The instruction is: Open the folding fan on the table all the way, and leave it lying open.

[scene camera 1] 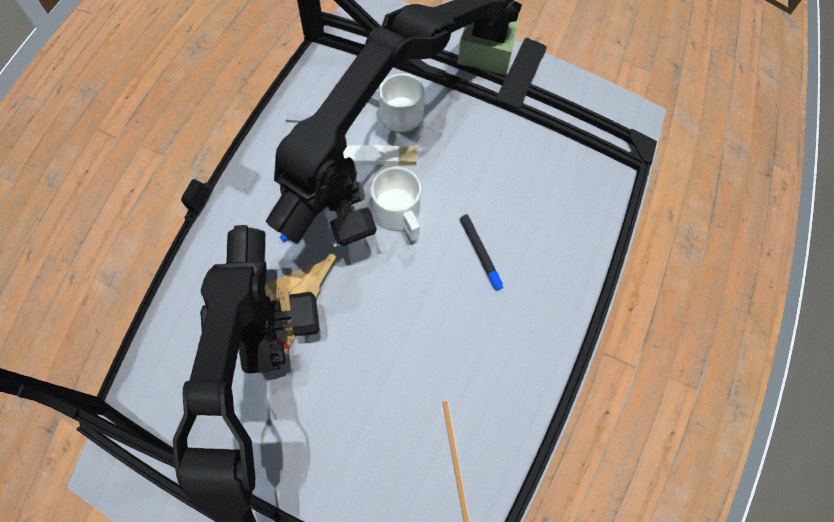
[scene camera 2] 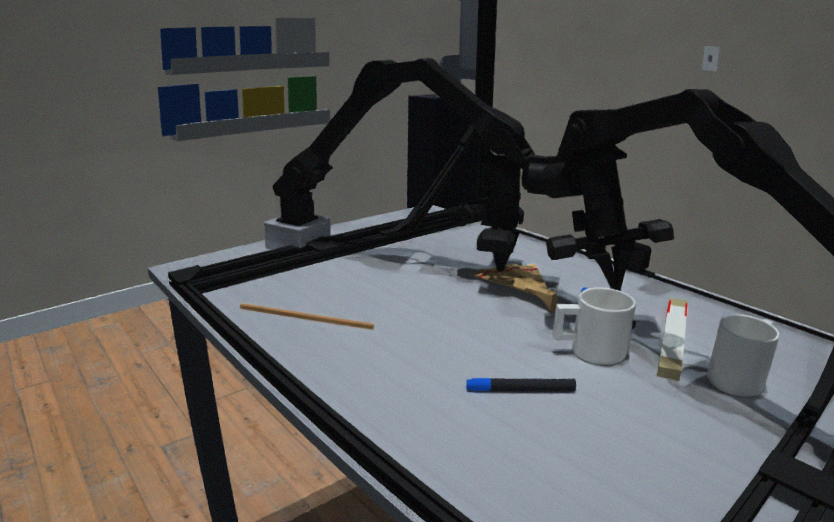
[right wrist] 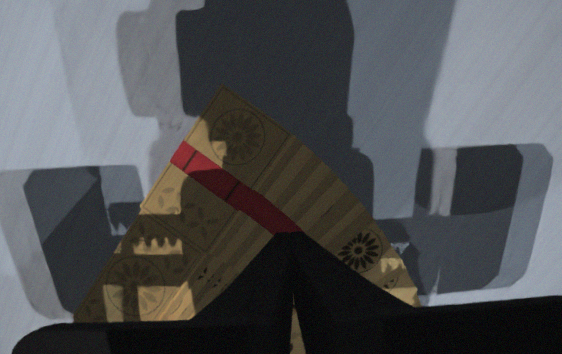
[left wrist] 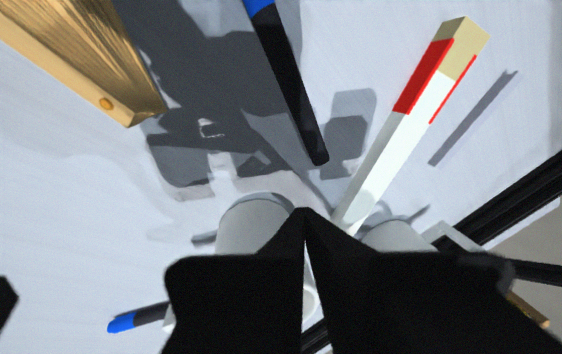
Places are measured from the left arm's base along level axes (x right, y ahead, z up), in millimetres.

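Pixels of known places: left gripper, fingertip midpoint: (scene camera 1: 350,190) (scene camera 2: 616,294) (left wrist: 302,213); right gripper, fingertip midpoint: (scene camera 2: 500,270) (right wrist: 289,245); left arm's base, link origin: (scene camera 1: 490,28); right arm's base, link origin: (scene camera 2: 297,219).
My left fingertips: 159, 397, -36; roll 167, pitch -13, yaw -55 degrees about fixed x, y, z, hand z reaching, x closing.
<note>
For each thing: its middle in the pictures, then the offset to it from my left fingertips, as dx, dy, dz.
- folding fan, body centre: (right wrist: 146,312) (scene camera 1: 296,310) (scene camera 2: 511,286) +38, +206, -58
- white-and-tan box, body centre: (left wrist: 374,175) (scene camera 2: 674,334) (scene camera 1: 346,154) +40, -91, -55
- wooden stick, body centre: (scene camera 1: 456,468) (scene camera 2: 304,316) -281, +394, -60
The folding fan (scene camera 1: 298,281) (scene camera 2: 529,286) (left wrist: 75,55) (right wrist: 260,175) is tan with a red band and lies partly spread as a wedge, its pivot end toward the mug with its handle to the right in scene camera 1. Part of it is hidden under the right arm there. My right gripper (scene camera 2: 501,268) (right wrist: 289,245) is shut and empty, its tips at the fan's red band among the ribs; whether they touch is unclear. My left gripper (scene camera 2: 615,285) (left wrist: 302,213) is shut and empty, above the table beside the pivot end, apart from the fan.
Two white mugs (scene camera 1: 401,104) (scene camera 2: 604,326) stand near the left arm, with a white-and-tan box (scene camera 1: 375,154) (scene camera 2: 674,332) (left wrist: 395,140) between them. A marker (left wrist: 290,80) lies beneath the left gripper. Another marker (scene camera 1: 480,249) (scene camera 2: 523,385) and a wooden stick (scene camera 1: 455,461) (scene camera 2: 306,316) lie farther off.
</note>
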